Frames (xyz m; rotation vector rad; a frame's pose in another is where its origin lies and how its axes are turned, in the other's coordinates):
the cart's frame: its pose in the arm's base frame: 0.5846 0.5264 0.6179 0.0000 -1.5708 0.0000
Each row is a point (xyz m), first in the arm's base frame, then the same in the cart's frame.
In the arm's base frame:
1: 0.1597 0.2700 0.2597
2: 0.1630 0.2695 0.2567
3: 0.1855 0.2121 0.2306
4: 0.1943 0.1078 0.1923
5: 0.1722 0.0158 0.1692
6: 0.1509 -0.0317 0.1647
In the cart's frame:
1: -0.3582 -0.2564 0.4249
2: -0.3612 -0.2569 0.4216
3: -0.3873 -0.3143 0.3991
4: -0.4256 -0.4186 0.3903
5: -0.4487 -0.5106 0.4124
6: -0.4532 -0.5581 0.4337

